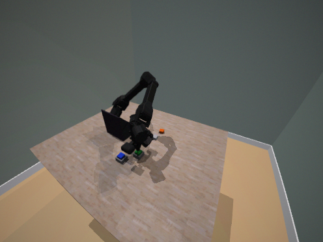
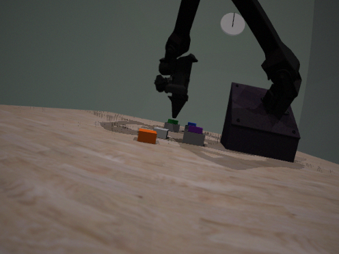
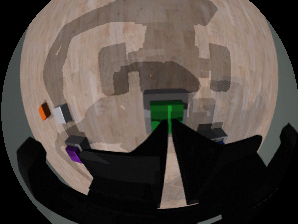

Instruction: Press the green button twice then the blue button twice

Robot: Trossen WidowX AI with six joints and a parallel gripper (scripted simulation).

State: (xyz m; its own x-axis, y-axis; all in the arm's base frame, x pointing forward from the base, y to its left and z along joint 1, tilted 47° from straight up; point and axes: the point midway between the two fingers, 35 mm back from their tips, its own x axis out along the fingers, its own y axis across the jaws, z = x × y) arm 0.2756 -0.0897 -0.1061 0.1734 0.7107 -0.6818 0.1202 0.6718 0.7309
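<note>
Right now my gripper tip is 10 mm above the green button. The rest, counted from my gripper tip: blue button 70 mm behind, 70 mm to the right, 10 mm below; then purple button 60 mm behind, 180 mm to the left, 10 mm below; then white block 20 mm ahead, 180 mm to the left, 40 mm below.
</note>
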